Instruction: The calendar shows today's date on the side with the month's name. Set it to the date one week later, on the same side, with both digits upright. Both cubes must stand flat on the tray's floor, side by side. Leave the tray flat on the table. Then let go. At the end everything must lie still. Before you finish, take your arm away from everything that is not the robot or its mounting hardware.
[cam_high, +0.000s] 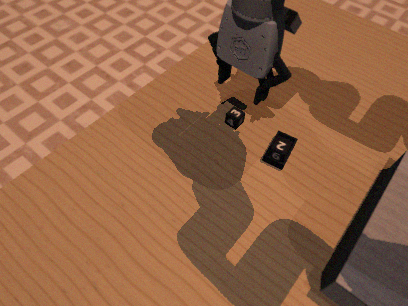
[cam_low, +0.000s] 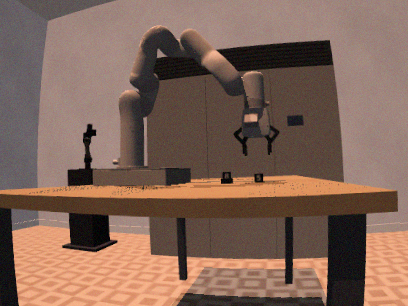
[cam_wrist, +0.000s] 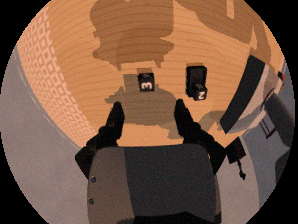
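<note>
My gripper is now 9 cm above the black cube. The rest, counted from my hand: black digit cube: 12 cm behind, 8 cm below, 2 cm to the left.
</note>
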